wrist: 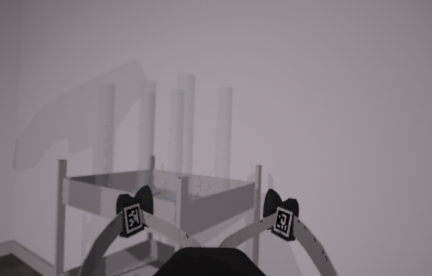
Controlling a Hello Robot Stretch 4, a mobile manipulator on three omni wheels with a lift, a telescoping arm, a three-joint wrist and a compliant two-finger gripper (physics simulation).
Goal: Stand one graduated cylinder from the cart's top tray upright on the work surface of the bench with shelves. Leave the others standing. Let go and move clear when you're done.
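Several tall, clear graduated cylinders stand upright on the top tray of the grey cart in the wrist view. One cylinder is at the left, two overlap beside it, two more overlap near the middle, and one is at the right. Their bases are mostly hidden by the tray walls. My gripper is open, its fingertips wide apart with no cylinder between them. It is on the near side of the cart, and the fingertips show at about tray height, below the cylinder tops. The bench with shelves does not show.
The cart's corner posts rise above the tray walls, with one near post between my fingers in the view. A lower shelf shows beneath. A pale wall stands behind the cart, with a shadow on its left part. Dark floor shows at the lower left.
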